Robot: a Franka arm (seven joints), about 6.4 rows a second.
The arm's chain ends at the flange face. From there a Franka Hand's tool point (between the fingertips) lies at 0.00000 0.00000 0.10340 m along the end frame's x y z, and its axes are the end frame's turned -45 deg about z.
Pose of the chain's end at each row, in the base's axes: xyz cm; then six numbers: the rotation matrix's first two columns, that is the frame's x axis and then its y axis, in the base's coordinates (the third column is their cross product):
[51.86 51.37 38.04 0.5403 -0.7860 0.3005 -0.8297 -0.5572 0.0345]
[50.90 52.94 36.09 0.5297 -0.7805 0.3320 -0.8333 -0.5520 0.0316]
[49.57 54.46 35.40 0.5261 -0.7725 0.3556 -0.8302 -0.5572 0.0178]
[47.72 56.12 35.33 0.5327 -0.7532 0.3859 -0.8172 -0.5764 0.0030]
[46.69 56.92 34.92 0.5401 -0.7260 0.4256 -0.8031 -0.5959 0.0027]
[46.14 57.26 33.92 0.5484 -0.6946 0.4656 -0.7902 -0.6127 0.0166]
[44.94 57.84 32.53 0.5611 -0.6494 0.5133 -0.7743 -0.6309 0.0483]
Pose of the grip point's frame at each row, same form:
[53.31 48.60 28.18 0.9687 -0.1618 0.1881 -0.2046 -0.9498 0.2369]
[52.54 49.91 26.34 0.9638 -0.1616 0.2124 -0.2147 -0.9422 0.2571]
[51.48 51.31 25.74 0.9590 -0.1522 0.2389 -0.2150 -0.9402 0.2640]
[50.00 52.84 25.79 0.9545 -0.1250 0.2708 -0.2012 -0.9402 0.2750]
[49.29 53.37 25.56 0.9498 -0.0920 0.2990 -0.1860 -0.9347 0.3029]
[48.97 53.36 24.77 0.9465 -0.0579 0.3175 -0.1710 -0.9244 0.3410]
[47.96 53.45 23.67 0.9443 -0.0131 0.3288 -0.1508 -0.9053 0.3971]

